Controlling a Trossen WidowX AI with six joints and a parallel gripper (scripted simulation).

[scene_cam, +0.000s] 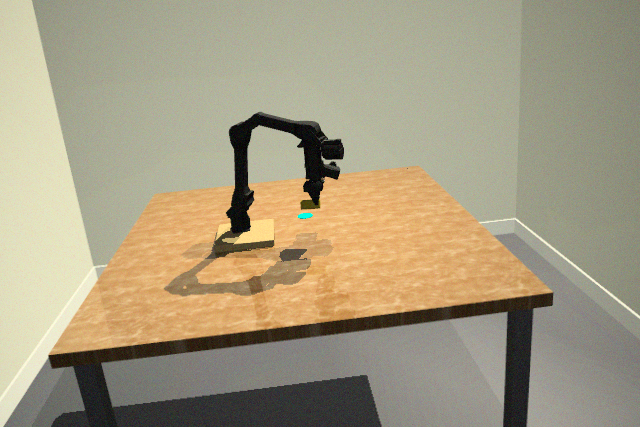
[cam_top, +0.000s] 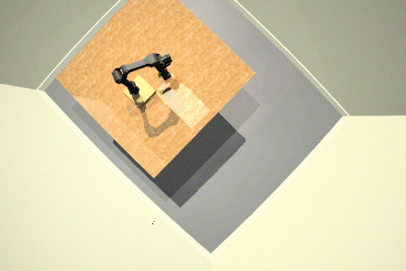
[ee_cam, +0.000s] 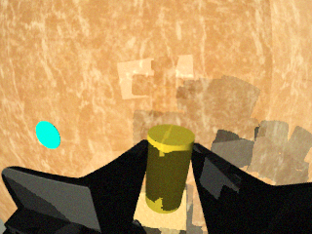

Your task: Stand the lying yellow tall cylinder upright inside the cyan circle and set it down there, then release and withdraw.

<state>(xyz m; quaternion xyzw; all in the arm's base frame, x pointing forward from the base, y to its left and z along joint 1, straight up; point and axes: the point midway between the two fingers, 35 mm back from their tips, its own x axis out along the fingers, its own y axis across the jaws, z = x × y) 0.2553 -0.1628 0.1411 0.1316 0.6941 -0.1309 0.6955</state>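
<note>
Right now my gripper tip is 20 mm past the yellow tall cylinder and 10 mm to the right of it. From my gripper tip the other things lie so: cyan circle (10 mm ahead, 240 mm to the left, 130 mm below).
</note>
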